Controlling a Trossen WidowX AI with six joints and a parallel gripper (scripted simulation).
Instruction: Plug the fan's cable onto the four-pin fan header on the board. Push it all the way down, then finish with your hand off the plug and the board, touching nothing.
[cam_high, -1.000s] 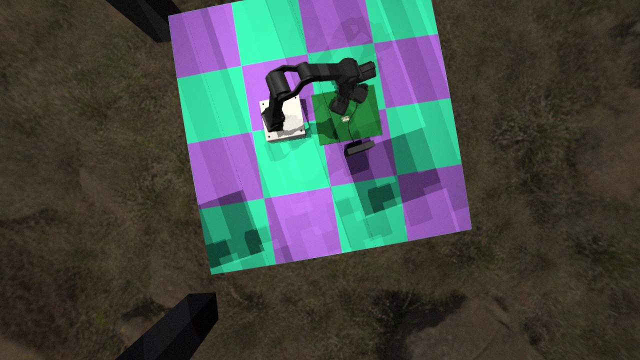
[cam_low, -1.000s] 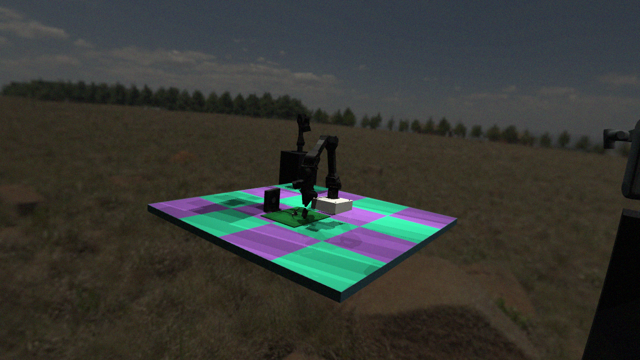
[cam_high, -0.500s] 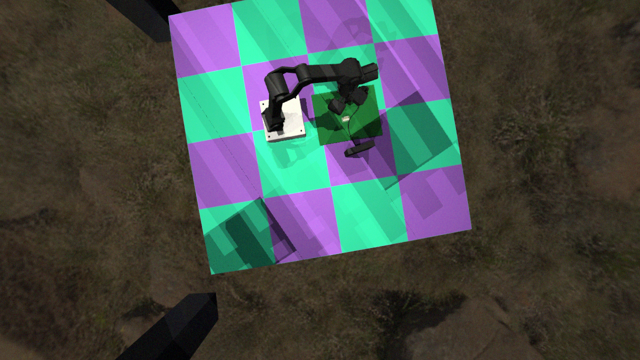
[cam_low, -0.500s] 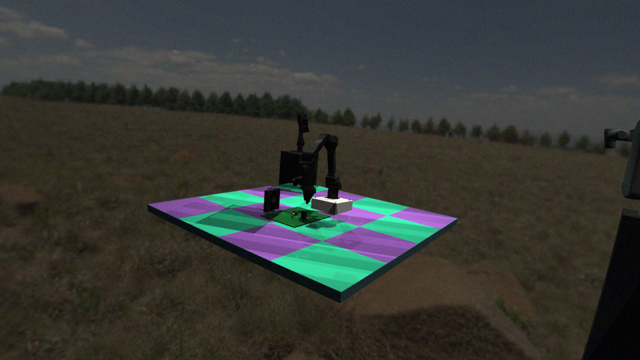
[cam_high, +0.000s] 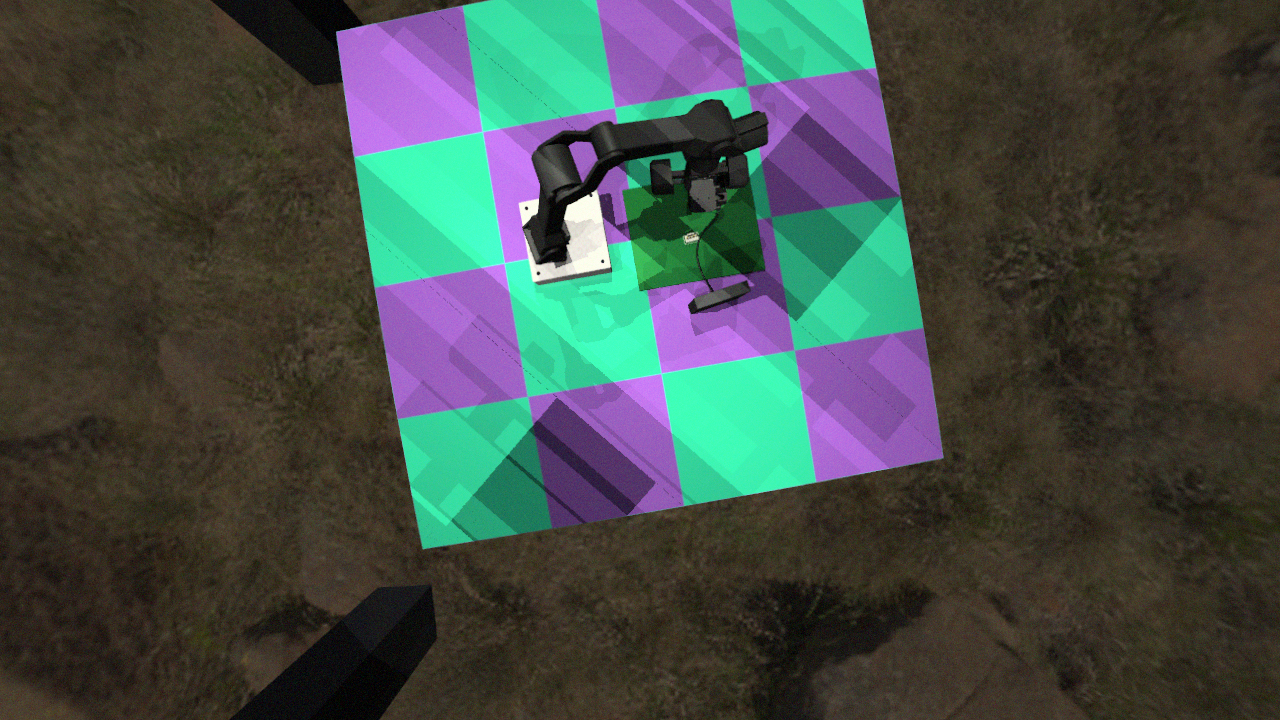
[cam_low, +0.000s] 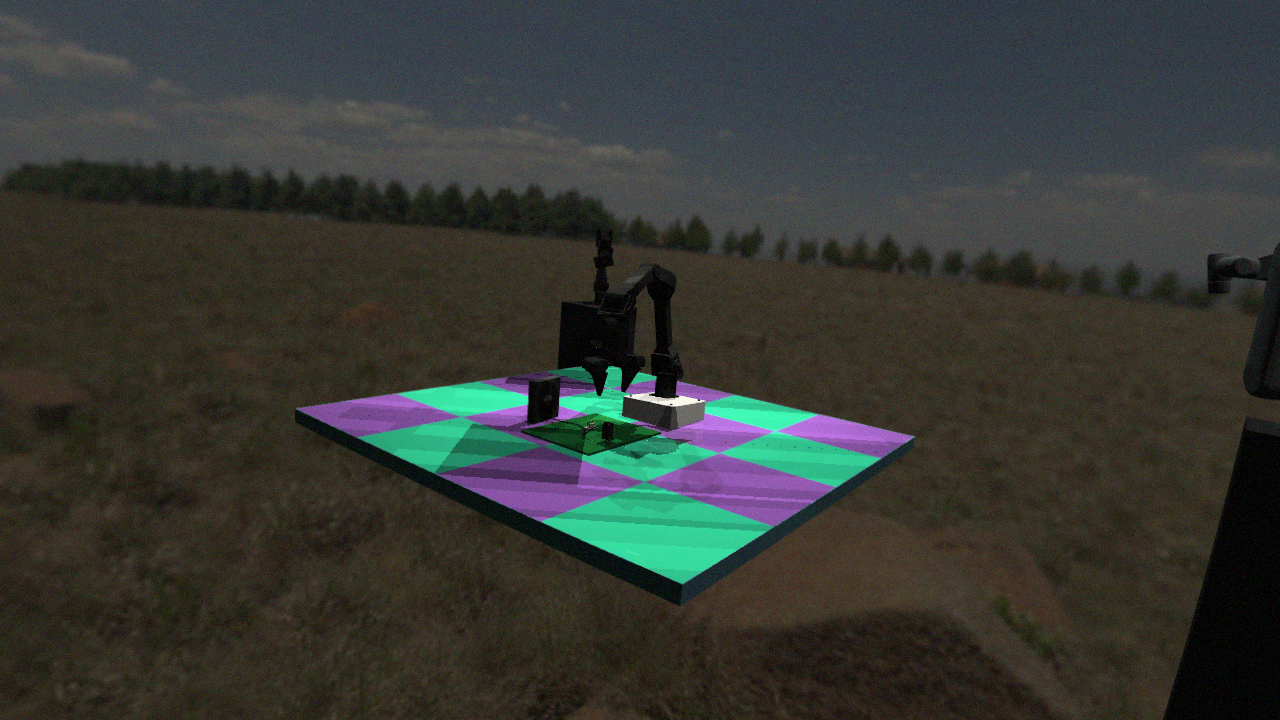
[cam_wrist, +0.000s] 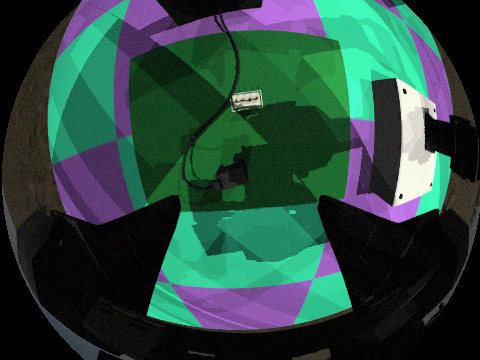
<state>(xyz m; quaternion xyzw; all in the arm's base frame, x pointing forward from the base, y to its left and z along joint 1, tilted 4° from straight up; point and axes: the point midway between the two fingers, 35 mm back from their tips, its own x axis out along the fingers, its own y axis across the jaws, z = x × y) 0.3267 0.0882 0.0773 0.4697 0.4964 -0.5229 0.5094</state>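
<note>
My gripper tip is 10 cm above the dark plug, 2 cm short of it and 1 cm to the right of it. Round my gripper tip: green board 13 cm below, 5 cm to the right, 1 cm ahead; four-pin header 12 cm below, 7 cm to the right; black fan 21 cm to the right, 6 cm below, 4 cm ahead.
</note>
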